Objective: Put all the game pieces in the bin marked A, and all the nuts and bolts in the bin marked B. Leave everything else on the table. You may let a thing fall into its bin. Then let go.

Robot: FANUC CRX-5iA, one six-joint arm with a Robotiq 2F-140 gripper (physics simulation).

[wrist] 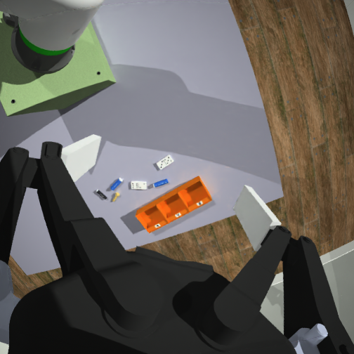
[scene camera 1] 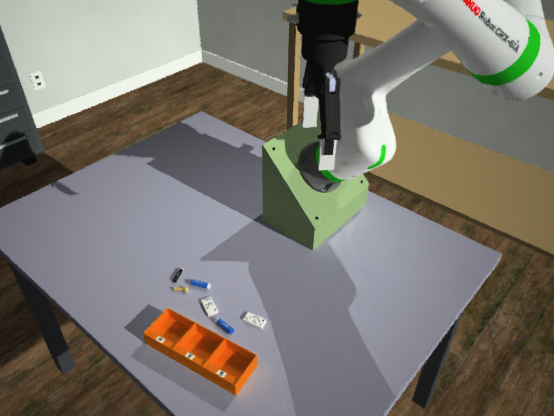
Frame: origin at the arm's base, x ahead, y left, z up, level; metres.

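Where they show: gripper, fingertip midpoint: (scene camera 1: 317,146).
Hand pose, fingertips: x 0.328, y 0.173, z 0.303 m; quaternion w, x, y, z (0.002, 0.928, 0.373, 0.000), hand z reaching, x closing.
Each offset is from my fingertips to the top centre of the thing. Level surfaces: height alone.
A white domino @[dx +0.133, dy -0.198, dz -0.469 m] (scene camera 1: 209,306) (wrist: 138,185) lies near the orange three-part bin @[dx +0.246, dy -0.125, dz -0.437 m] (scene camera 1: 170,350) (wrist: 167,221). Another white domino @[dx +0.102, dy -0.081, dz -0.469 m] (scene camera 1: 255,320) (wrist: 164,162) lies farther toward the right in the scene view. A small yellow bolt @[dx +0.135, dy -0.294, dz -0.463 m] (scene camera 1: 180,289) (wrist: 116,197) lies between a black piece @[dx +0.103, dy -0.333, dz -0.466 m] (scene camera 1: 177,274) (wrist: 101,194) and the bin. One blue cylinder @[dx +0.094, dy -0.262, dz -0.462 m] (scene camera 1: 200,284) (wrist: 116,184) lies beside the bolt; another blue cylinder @[dx +0.159, dy -0.128, dz -0.462 m] (scene camera 1: 225,326) (wrist: 160,183) touches or nearly touches the first domino. The compartments look empty; their labels are too small to read surely. My gripper (scene camera 1: 319,134) (wrist: 170,174) is open and empty, high above the table.
The green robot base (scene camera 1: 290,200) (wrist: 55,90) stands on the grey table @[dz -0.476 m] (scene camera 1: 125,240) (wrist: 155,30), behind the small things in the scene view. The bin stands near the table's front edge. A wooden bench (scene camera 1: 292,75) stands behind the base, and a dark cabinet (scene camera 1: 15,100) at the far left.
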